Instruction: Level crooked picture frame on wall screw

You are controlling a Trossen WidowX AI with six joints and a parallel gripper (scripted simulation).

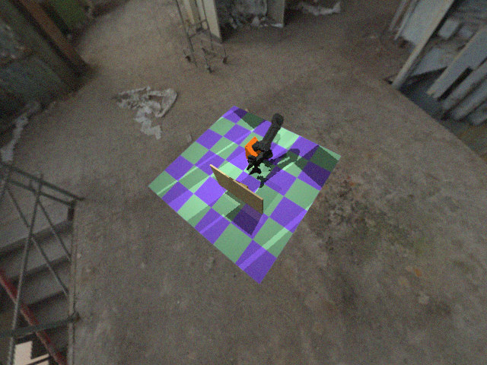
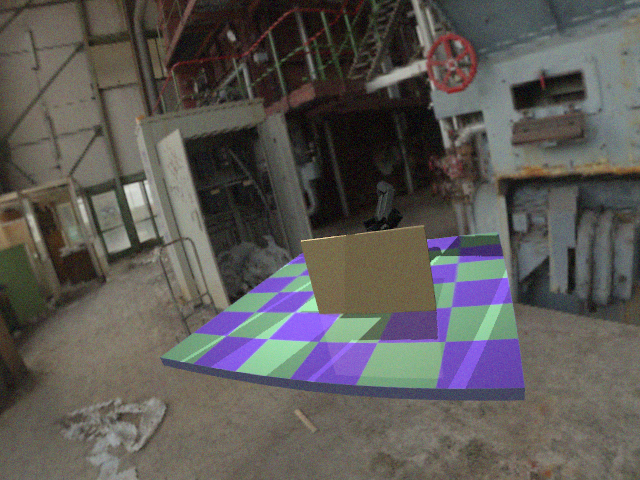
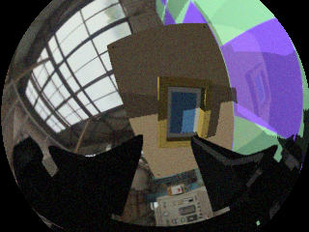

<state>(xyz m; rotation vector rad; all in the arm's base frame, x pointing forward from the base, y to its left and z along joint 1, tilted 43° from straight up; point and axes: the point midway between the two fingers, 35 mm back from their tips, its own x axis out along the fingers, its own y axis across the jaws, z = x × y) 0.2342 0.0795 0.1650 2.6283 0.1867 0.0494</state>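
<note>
My gripper tip is 13 cm short of the picture frame, 5 cm above it and 3 cm to the right of it. Also, from my gripper tip: tan wall board: 14 cm ahead, 6 cm below, 2 cm to the left.
</note>
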